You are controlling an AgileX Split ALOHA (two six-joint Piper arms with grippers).
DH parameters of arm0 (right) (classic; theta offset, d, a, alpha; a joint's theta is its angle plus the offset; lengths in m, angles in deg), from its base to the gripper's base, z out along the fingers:
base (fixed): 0 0 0 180
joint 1: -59.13 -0.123 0 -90
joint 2: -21.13 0 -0.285 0
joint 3: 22.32 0 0.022 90
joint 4: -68.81 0.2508 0 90
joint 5: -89.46 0 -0.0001 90
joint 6: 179.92 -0.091 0 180
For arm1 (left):
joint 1: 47.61 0.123 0 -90
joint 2: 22.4 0 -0.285 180
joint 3: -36.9 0 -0.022 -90
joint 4: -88.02 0.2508 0 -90
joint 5: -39.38 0 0.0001 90
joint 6: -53.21 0.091 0 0
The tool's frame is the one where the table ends.
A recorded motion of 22 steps. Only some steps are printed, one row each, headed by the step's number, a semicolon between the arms.
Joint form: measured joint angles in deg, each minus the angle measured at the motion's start. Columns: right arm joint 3, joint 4, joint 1, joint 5, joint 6, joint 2; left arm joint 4, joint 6, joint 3, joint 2, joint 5, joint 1.
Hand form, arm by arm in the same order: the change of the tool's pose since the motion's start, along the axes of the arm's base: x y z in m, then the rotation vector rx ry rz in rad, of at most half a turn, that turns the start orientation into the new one. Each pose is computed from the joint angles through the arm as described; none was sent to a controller.
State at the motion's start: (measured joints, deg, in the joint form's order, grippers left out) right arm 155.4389 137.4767 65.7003 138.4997 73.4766 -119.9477; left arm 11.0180 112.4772 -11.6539 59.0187 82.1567 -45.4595
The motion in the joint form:
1: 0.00 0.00 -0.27 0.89 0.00 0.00; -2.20 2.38 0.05 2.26 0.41 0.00
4: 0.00 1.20 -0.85 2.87 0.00 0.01; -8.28 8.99 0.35 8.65 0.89 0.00
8: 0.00 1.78 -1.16 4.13 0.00 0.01; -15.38 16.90 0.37 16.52 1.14 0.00
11: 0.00 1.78 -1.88 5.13 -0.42 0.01; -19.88 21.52 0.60 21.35 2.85 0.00
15: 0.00 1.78 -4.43 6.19 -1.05 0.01; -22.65 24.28 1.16 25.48 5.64 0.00
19: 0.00 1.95 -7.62 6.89 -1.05 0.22; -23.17 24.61 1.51 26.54 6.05 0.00
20: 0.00 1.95 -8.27 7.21 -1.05 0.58; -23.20 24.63 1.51 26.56 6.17 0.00
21: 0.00 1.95 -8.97 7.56 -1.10 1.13; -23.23 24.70 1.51 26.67 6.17 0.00
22: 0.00 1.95 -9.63 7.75 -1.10 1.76; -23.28 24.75 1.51 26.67 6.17 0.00
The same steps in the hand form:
1: -0.0009 0.0029 0.0007 0.0122 0.0043 0.0134; 0.0045 -0.0008 -0.0060 -0.0149 0.0118 -0.0044
4: -0.0018 0.0095 0.0031 0.0517 0.0121 0.0260; 0.0177 -0.0017 -0.0241 -0.0452 0.0394 -0.0020
8: -0.0025 0.0131 0.0045 0.0749 0.0173 0.0357; 0.0302 -0.0017 -0.0506 -0.0669 0.0799 0.0138
11: -0.0039 0.0192 0.0054 0.0901 0.0278 0.0532; 0.0369 -0.0030 -0.0657 -0.1003 0.1000 0.0181
15: -0.0070 0.0382 0.0063 0.1060 0.0432 0.1008; 0.0421 -0.0053 -0.0772 -0.1459 0.1194 0.0106
19: -0.0110 0.0611 0.0085 0.1158 0.0462 0.1612; 0.0443 -0.0055 -0.0800 -0.1542 0.1259 0.0126
20: -0.0119 0.0659 0.0113 0.1194 0.0424 0.1760; 0.0443 -0.0057 -0.0800 -0.1561 0.1256 0.0119
21: -0.0127 0.0711 0.0154 0.1234 0.0362 0.1917; 0.0443 -0.0056 -0.0804 -0.1559 0.1267 0.0118
22: -0.0134 0.0758 0.0200 0.1252 0.0270 0.2058; 0.0444 -0.0056 -0.0804 -0.1559 0.1260 0.0120

